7 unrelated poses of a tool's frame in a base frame.
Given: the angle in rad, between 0 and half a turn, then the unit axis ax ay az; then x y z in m.
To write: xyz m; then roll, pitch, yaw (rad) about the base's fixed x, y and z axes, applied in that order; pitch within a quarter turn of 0, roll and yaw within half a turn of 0. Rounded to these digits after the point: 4 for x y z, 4 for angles.
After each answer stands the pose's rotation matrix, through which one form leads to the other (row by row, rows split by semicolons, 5 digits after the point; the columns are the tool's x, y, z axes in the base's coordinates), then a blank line. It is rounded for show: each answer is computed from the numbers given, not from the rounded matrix.
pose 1, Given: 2.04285 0.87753 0.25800 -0.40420 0.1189 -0.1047 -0.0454
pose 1, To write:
0.1189 -0.1047 -0.0454 1.9027 0.8417 -0.0460
0.66550 0.68935 -0.28620; -0.03064 -0.35788 -0.93326; -0.74577 0.62986 -0.21705

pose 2, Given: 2.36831 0.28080 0.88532 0.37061 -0.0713 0.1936 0.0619
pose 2, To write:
-0.0713 0.1936 0.0619 2.1347 0.4554 2.2734
-0.58035 0.16764 0.79693; 0.68537 0.62908 0.36678; -0.43985 0.75905 -0.47998

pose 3, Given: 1.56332 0.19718 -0.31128 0.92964 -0.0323 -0.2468 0.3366
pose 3, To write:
-0.0323 -0.2468 0.3366 -0.1037 -0.5158 1.5178
0.04607 -0.99053 -0.12934; 0.86869 0.10365 -0.48439; 0.49321 -0.09004 0.86524

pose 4, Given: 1.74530 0.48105 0.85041 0.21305 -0.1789 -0.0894 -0.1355
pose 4, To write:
-0.1789 -0.0894 -0.1355 1.7444 0.7998 1.4297
0.09797 0.27030 0.95778; 0.68993 0.67514 -0.26111; -0.71721 0.68638 -0.12035

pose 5, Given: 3.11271 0.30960 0.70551 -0.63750 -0.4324 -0.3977 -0.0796
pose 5, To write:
-0.4324 -0.3977 -0.0796 -1.7777 0.4280 2.6638
-0.80792 0.45517 -0.37428; 0.41835 -0.00430 -0.90828; -0.41503 -0.89039 -0.18694

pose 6, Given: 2.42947 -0.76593 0.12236 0.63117 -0.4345 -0.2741 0.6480
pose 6, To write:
-0.4345 -0.2741 0.6480 -1.7259 1.1926 0.7356
0.27376 -0.57710 -0.76943; 0.24777 -0.73067 0.63618; -0.92934 -0.36480 -0.05704

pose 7, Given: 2.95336 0.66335 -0.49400 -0.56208 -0.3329 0.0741 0.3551
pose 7, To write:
-0.3329 0.0741 0.3551 2.0565 0.7032 -1.7156
-0.11005 -0.54442 -0.83156; -0.75478 -0.49858 0.42630; -0.64668 0.67456 -0.35605

